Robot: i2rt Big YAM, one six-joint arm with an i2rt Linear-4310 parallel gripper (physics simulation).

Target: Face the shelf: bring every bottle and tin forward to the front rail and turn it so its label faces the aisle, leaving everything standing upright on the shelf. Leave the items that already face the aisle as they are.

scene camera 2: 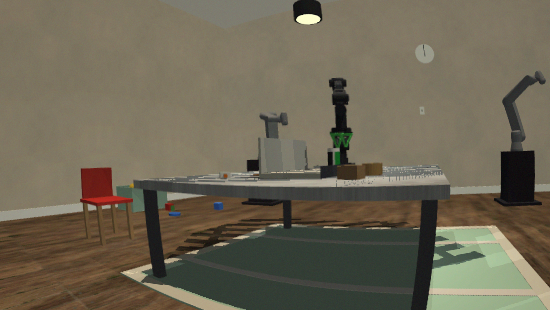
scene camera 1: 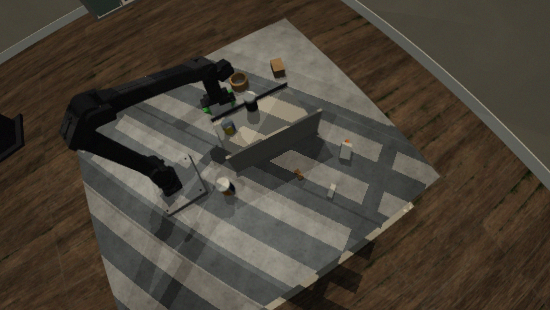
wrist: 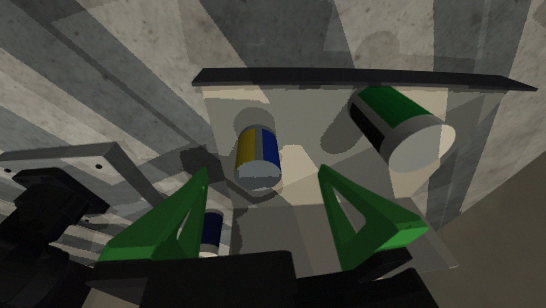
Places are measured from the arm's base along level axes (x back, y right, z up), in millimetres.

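Where they show: gripper, fingertip midpoint: (scene camera 2: 342, 147) (scene camera 1: 222, 110) (wrist: 266, 170); arm's base, link origin: (scene camera 1: 170, 181) (wrist: 69, 190).
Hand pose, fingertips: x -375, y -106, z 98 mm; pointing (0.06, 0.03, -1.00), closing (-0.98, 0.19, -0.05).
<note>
Each offset is from my fingertips to the centre of the thing. "*": to the spot under its first point.
My gripper (scene camera 1: 220, 104) (scene camera 2: 341, 144) (wrist: 266, 170) is open and empty, above the shelf's front side. The dark front rail (scene camera 1: 270, 93) (wrist: 300, 76) runs across the top of the wrist view. A yellow-and-blue tin {dz -69, dx +13, dy +47 mm} (scene camera 1: 228, 126) (wrist: 257, 155) stands upright, a gap behind the rail; its yellow and blue areas, split by a grey strip, both show towards the rail. A taller green-and-black bottle {dz -54, dx -140, dy +4 mm} (scene camera 1: 250, 101) (scene camera 2: 334, 157) (wrist: 400, 115) with a white top stands upright close behind the rail; green and black both show. Contact with the rail is unclear.
The shelf's back panel {* dz -29, dx -132, dy +264 mm} (scene camera 1: 280, 140) (scene camera 2: 282, 156) rises opposite the rail. A white-topped blue-and-orange tin {dz -78, dx +167, dy +285 mm} (scene camera 1: 225, 186) (wrist: 212, 232) stands off the shelf near the arm's base plate. A wooden ring {dz -102, dx -172, dy -185 mm} (scene camera 1: 239, 81) and brown box {dz -102, dx -392, dy -137 mm} (scene camera 1: 278, 67) lie outside the rail; a white box {dz -113, dx -365, dy +443 mm} (scene camera 1: 346, 151) lies beyond the panel.
</note>
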